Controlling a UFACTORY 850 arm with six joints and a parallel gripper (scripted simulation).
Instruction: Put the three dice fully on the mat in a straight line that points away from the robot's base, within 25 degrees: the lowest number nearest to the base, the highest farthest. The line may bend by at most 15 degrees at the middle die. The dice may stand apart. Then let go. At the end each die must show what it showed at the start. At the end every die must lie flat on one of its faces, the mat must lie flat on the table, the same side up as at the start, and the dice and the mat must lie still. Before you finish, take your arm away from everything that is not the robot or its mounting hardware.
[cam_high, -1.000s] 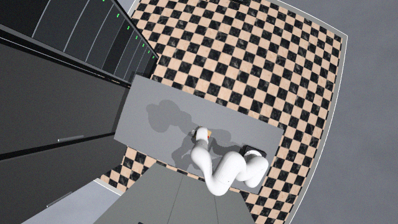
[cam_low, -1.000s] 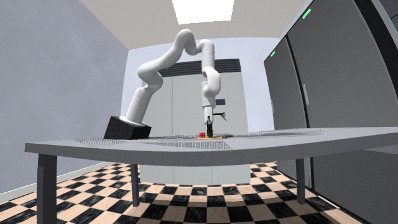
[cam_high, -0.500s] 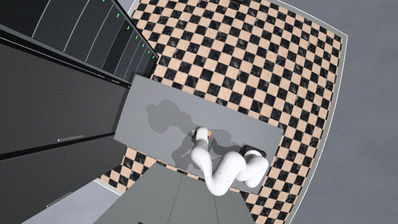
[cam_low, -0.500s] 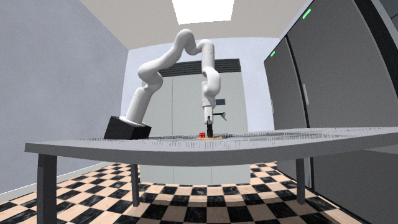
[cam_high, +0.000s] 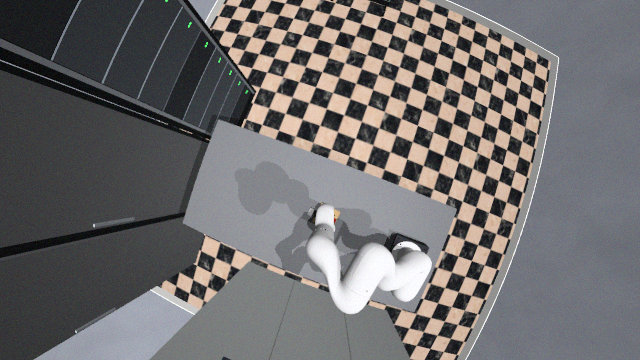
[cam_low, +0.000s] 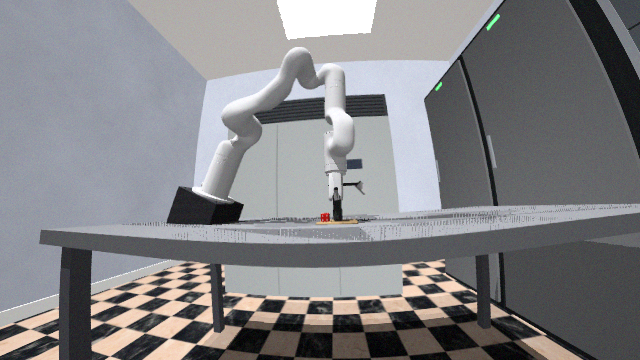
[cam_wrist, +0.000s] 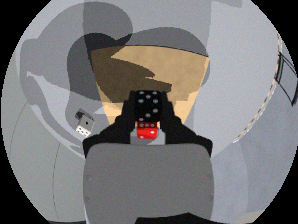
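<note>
Now: hand 1 cm above the black die. From my hand the other things lie so: tan mat 3 cm below; red die 5 cm behind, 1 cm to the left, 1 cm below; white die 5 cm behind, 13 cm to the left, 1 cm below.
</note>
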